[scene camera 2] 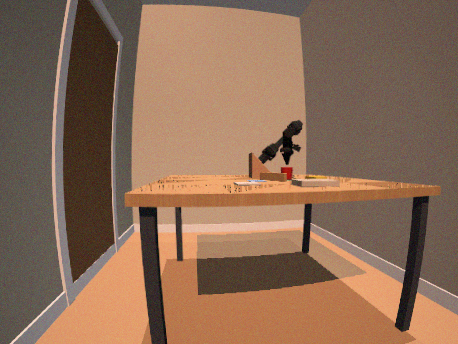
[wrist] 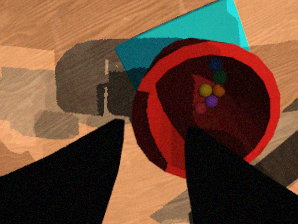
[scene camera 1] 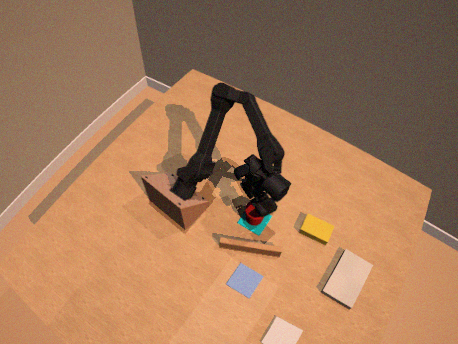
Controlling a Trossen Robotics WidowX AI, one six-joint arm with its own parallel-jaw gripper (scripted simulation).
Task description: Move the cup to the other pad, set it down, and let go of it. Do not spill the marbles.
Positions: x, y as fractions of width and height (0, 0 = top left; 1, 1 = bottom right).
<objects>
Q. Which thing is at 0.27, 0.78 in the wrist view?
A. The gripper.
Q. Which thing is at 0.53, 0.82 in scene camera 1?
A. A light blue pad.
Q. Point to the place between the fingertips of the gripper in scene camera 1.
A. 0.55, 0.59
</objects>
